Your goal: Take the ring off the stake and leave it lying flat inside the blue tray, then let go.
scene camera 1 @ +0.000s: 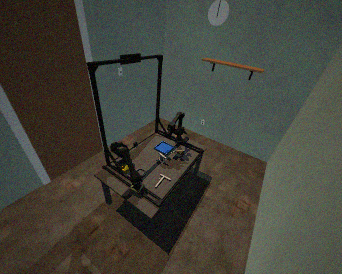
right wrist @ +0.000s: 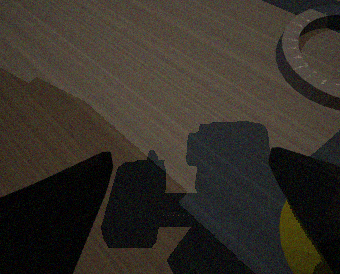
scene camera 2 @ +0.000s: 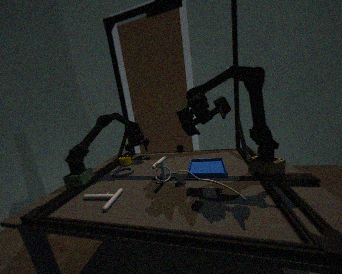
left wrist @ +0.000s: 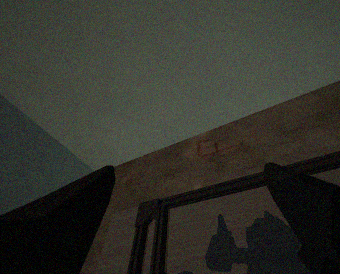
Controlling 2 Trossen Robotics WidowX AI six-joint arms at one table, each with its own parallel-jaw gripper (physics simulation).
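Frame: origin at the left arm's base, x back, y right, z up, level; metres.
Where they show: left gripper, between the fingertips: (scene camera 1: pixel 185 137) (scene camera 2: pixel 211 125) (left wrist: pixel 188 171); right gripper, between the fingertips: (right wrist: pixel 190 157) (scene camera 2: pixel 141 153); left arm's base, origin of its link: (scene camera 1: pixel 179 136) (scene camera 2: pixel 265 159); right arm's base, origin of its link: (scene camera 1: pixel 137 186) (scene camera 2: pixel 78 172).
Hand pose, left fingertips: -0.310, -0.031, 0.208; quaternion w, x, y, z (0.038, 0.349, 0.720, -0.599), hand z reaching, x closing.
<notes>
Each offset is from my left fingertips to the top centre of the thing, as dx, dy, dz. "spot": to the spot under its first point.
A pale ring @(spot: -0.087, +0.245, -0.251) (scene camera 2: pixel 170 173) with a thin cord stands on edge at the stake @(-0.131, +0.258, -0.170) (scene camera 2: pixel 159 162) (scene camera 1: pixel 163 157), a pale T-shaped piece; whether it encircles the stem is unclear. The blue tray @(+0.123, +0.231, -0.258) (scene camera 2: pixel 207 167) (scene camera 1: pixel 164 147) lies behind it, to the right in scene camera 2. My left gripper (scene camera 2: pixel 189 125) (scene camera 1: pixel 174 132) (left wrist: pixel 188 171) is open, empty and high above the table, left of the tray in scene camera 2. My right gripper (scene camera 2: pixel 143 145) (right wrist: pixel 190 157) is open and empty, low over the table at the back left there, behind the ring.
A grey flat ring @(-0.314, +0.482, -0.265) (scene camera 2: pixel 132 171) (right wrist: pixel 291 47) lies near a yellow round object @(-0.289, +0.649, -0.230) (scene camera 2: pixel 125 161) (right wrist: pixel 292 235). A pale T-shaped piece @(-0.430, +0.255, -0.261) (scene camera 2: pixel 114 198) (scene camera 1: pixel 162 180) lies at the front left in scene camera 2. The cord @(spot: +0.079, +0.069, -0.274) (scene camera 2: pixel 220 183) runs toward the front right. A black frame (scene camera 1: pixel 159 95) surrounds the table.
</notes>
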